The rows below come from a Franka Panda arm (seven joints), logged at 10 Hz.
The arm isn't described. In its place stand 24 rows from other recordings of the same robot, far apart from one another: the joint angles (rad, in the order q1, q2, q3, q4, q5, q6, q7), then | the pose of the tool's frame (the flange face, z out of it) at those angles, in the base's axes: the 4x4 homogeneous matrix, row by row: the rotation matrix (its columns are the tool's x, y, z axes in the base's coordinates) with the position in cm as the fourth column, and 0 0 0 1 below.
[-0.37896, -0.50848, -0.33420, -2.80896, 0.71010, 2.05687, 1.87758] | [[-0.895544 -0.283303 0.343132 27.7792], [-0.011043 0.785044 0.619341 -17.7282], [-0.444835 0.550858 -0.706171 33.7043], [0 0 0 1]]
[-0.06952, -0.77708, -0.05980, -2.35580, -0.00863, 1.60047, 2.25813] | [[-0.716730 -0.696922 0.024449 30.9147], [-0.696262 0.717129 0.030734 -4.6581], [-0.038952 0.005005 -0.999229 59.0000], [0 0 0 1]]
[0.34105, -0.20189, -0.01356, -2.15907, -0.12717, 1.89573, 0.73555] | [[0.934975 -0.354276 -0.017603 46.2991], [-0.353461 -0.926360 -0.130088 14.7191], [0.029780 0.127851 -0.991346 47.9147], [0 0 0 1]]
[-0.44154, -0.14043, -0.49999, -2.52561, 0.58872, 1.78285, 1.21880] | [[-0.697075 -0.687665 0.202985 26.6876], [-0.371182 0.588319 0.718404 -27.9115], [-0.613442 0.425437 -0.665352 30.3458], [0 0 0 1]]
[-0.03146, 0.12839, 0.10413, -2.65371, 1.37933, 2.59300, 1.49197] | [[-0.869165 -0.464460 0.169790 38.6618], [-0.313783 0.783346 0.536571 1.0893], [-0.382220 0.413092 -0.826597 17.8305], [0 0 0 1]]
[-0.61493, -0.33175, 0.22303, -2.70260, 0.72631, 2.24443, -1.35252] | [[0.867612 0.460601 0.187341 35.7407], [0.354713 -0.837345 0.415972 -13.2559], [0.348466 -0.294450 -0.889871 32.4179], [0 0 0 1]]
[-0.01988, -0.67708, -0.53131, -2.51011, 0.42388, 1.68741, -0.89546] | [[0.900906 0.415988 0.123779 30.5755], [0.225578 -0.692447 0.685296 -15.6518], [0.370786 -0.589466 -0.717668 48.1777], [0 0 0 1]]
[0.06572, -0.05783, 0.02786, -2.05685, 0.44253, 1.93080, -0.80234] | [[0.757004 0.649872 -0.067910 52.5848], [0.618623 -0.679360 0.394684 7.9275], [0.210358 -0.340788 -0.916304 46.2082], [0 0 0 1]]
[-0.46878, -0.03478, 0.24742, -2.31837, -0.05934, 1.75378, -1.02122] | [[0.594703 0.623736 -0.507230 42.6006], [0.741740 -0.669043 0.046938 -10.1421], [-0.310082 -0.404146 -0.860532 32.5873], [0 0 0 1]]
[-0.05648, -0.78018, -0.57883, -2.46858, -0.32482, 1.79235, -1.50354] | [[0.472042 0.879544 0.059829 25.6850], [0.878097 -0.475118 0.056642 -25.1800], [0.078245 0.025799 -0.996600 50.4334], [0 0 0 1]]
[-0.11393, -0.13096, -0.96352, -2.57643, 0.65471, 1.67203, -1.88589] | [[0.745292 0.591212 0.308233 22.5184], [0.108534 -0.563713 0.818809 -27.6935], [0.657845 -0.576798 -0.484298 27.7231], [0 0 0 1]]
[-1.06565, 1.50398, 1.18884, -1.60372, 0.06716, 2.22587, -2.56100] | [[-0.603649 0.790364 0.104556 66.6550], [0.238969 0.054260 0.969510 -4.7702], [0.760593 0.610229 -0.221626 13.4110], [0 0 0 1]]
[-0.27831, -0.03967, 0.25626, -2.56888, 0.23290, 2.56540, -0.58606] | [[0.929896 0.364478 0.049500 44.9343], [0.357217 -0.926951 0.114708 -1.4099], [0.087693 -0.088984 -0.992165 28.0696], [0 0 0 1]]
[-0.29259, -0.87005, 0.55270, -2.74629, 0.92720, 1.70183, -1.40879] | [[0.379459 0.913930 -0.144023 28.1664], [0.836763 -0.272582 0.474897 14.3118], [0.394765 -0.300717 -0.868176 41.4728], [0 0 0 1]]
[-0.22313, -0.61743, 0.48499, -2.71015, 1.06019, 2.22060, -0.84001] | [[0.870410 0.450041 0.199624 35.7545], [0.287068 -0.793338 0.536849 11.6357], [0.399974 -0.409973 -0.819722 40.6178], [0 0 0 1]]
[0.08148, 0.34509, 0.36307, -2.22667, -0.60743, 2.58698, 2.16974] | [[0.312059 -0.932799 0.180290 49.1876], [-0.934084 -0.335893 -0.121089 24.7883], [0.173510 -0.130620 -0.976132 22.9725], [0 0 0 1]]
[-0.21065, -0.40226, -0.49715, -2.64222, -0.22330, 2.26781, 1.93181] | [[-0.776541 -0.630021 0.007525 30.3950], [-0.629865 0.776540 0.015987 -25.6449], [-0.015916 0.007675 -0.999844 35.9399], [0 0 0 1]]
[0.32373, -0.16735, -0.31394, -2.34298, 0.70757, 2.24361, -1.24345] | [[0.639420 0.751978 0.160222 49.0874], [0.572647 -0.604842 0.553391 2.1646], [0.513047 -0.262099 -0.817366 40.9678], [0 0 0 1]]
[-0.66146, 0.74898, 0.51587, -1.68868, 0.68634, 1.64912, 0.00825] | [[0.755455 -0.597237 -0.269434 60.9161], [-0.026836 -0.439084 0.898045 -5.4482], [-0.654651 -0.671202 -0.347736 21.6563], [0 0 0 1]]
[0.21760, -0.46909, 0.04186, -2.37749, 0.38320, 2.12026, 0.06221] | [[0.987649 0.054283 0.146981 41.1008], [-0.000563 -0.936832 0.349778 12.8261], [0.156684 -0.345541 -0.925231 51.9304], [0 0 0 1]]
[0.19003, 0.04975, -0.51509, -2.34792, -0.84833, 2.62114, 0.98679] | [[0.772362 -0.600450 0.207162 50.0872], [-0.451760 -0.748557 -0.485361 -15.0246], [0.446508 0.281287 -0.849416 33.0618], [0 0 0 1]]
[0.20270, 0.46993, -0.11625, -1.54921, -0.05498, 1.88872, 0.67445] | [[0.846011 -0.520435 -0.115816 66.8672], [-0.531902 -0.838801 -0.116163 6.4234], [-0.036691 0.159878 -0.986455 36.9842], [0 0 0 1]]
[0.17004, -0.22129, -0.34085, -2.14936, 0.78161, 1.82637, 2.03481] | [[-0.735442 -0.669103 0.106891 48.7588], [-0.402338 0.558154 0.725664 -3.5024], [-0.545206 0.490678 -0.679696 50.6859], [0 0 0 1]]
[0.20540, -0.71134, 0.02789, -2.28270, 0.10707, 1.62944, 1.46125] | [[0.328775 -0.943703 0.036484 32.2251], [-0.940849 -0.323940 0.099325 9.0546], [-0.081915 -0.066981 -0.994386 60.7073], [0 0 0 1]]
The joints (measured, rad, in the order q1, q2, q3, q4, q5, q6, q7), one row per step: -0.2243, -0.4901, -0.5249, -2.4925, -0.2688, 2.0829, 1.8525; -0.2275, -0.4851, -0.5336, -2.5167, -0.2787, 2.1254, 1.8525; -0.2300, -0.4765, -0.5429, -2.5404, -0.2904, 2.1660, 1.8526; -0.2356, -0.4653, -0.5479, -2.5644, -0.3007, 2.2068, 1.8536; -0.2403, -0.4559, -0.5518, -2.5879, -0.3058, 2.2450, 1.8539; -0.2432, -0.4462, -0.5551, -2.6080, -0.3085, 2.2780, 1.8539; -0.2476, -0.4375, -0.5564, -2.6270, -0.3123, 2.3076, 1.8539; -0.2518, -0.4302, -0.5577, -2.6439, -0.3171, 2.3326, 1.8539; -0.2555, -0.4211, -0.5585, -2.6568, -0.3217, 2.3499, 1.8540; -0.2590, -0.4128, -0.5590, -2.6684, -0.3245, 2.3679, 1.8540; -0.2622, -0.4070, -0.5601, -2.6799, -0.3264, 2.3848, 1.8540; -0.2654, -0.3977, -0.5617, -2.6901, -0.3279, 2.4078, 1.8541; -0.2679, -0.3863, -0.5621, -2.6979, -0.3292, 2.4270, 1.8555
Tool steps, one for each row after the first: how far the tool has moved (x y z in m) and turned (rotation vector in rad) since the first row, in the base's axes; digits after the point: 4 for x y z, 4 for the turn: -0.0016, -0.0010, -0.0097, -0.0101, -0.0091, -0.0004; -0.0033, -0.0018, -0.0206, -0.0193, -0.0130, 0.0005; -0.0047, -0.0017, -0.0318, -0.0283, -0.0148, 0.0010; -0.0060, -0.0007, -0.0423, -0.0331, -0.0190, 0.0015; -0.0069, 0.0008, -0.0516, -0.0356, -0.0222, 0.0023; -0.0081, 0.0024, -0.0602, -0.0387, -0.0238, 0.0039; -0.0096, 0.0039, -0.0678, -0.0415, -0.0240, 0.0058; -0.0110, 0.0052, -0.0748, -0.0423, -0.0190, 0.0076; -0.0121, 0.0062, -0.0809, -0.0434, -0.0170, 0.0085; -0.0135, 0.0073, -0.0862, -0.0437, -0.0170, 0.0085; -0.0143, 0.0077, -0.0916, -0.0468, -0.0200, 0.0074; -0.0146, 0.0081, -0.0969, -0.0492, -0.0194, 0.0063
